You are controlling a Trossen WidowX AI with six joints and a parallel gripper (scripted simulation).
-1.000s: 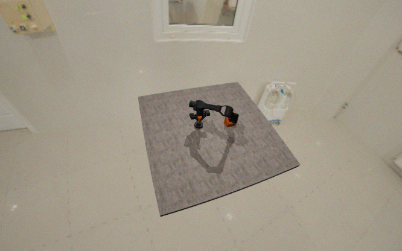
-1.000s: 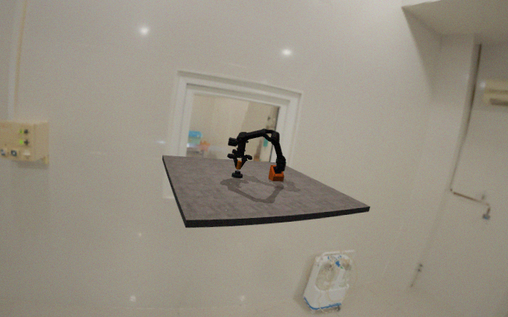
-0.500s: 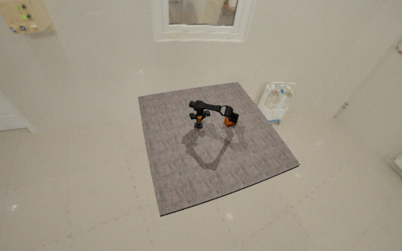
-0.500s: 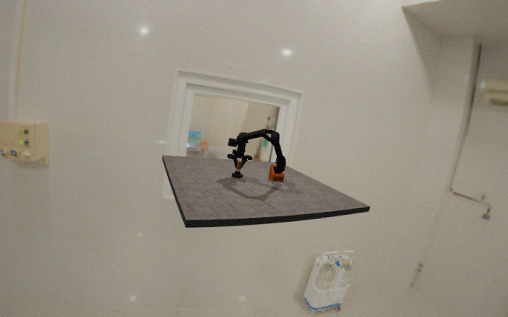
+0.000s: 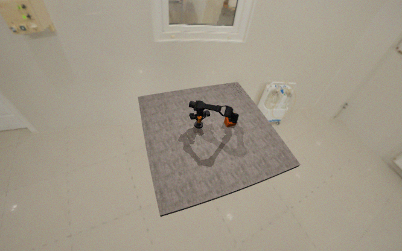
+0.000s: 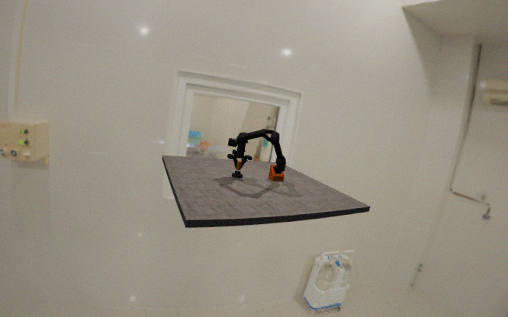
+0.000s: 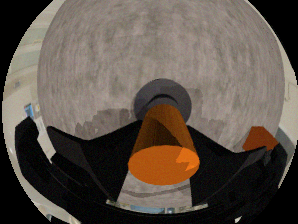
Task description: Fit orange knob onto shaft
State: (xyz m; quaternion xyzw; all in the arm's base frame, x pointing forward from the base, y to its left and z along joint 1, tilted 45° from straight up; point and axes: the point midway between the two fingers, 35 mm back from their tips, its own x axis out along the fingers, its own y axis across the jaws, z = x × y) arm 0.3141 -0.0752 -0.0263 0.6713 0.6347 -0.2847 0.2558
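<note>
The orange knob lies 3 cm above my gripper tip. The rest, counted from my gripper tip: round pedestal (4 cm below).
</note>
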